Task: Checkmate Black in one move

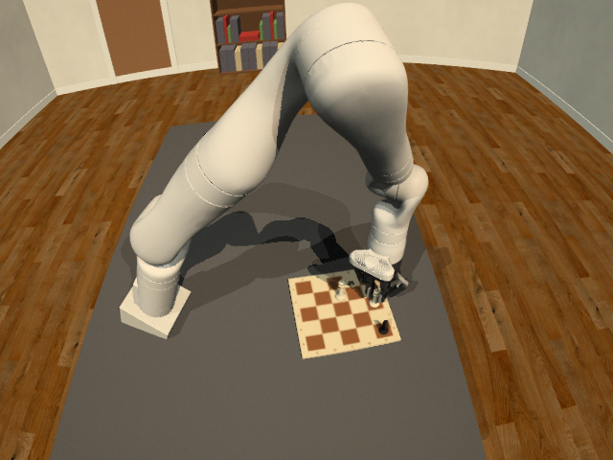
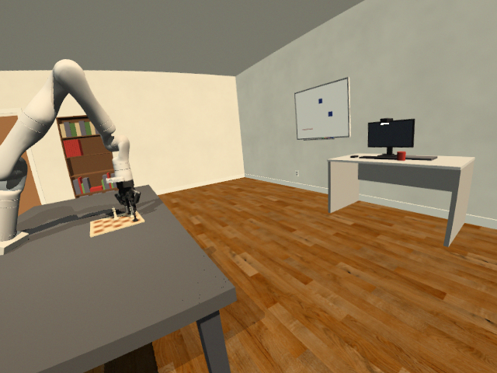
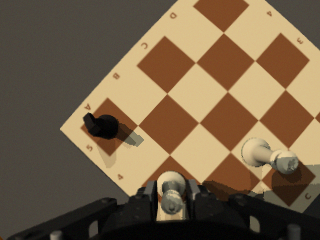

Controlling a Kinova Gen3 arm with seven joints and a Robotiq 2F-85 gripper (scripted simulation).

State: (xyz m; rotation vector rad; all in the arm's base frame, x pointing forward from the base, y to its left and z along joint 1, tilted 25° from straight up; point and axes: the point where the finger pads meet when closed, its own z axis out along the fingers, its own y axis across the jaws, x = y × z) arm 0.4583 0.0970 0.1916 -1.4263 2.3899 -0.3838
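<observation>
The small white piece is 10 mm below my hand. From my hand the other things lie so: black king (20 mm behind, 70 mm to the left, 10 mm below); then chessboard (70 mm behind, 20 mm to the right, 40 mm below); then tall white piece (80 mm behind, 10 mm to the left, 10 mm below).
</observation>
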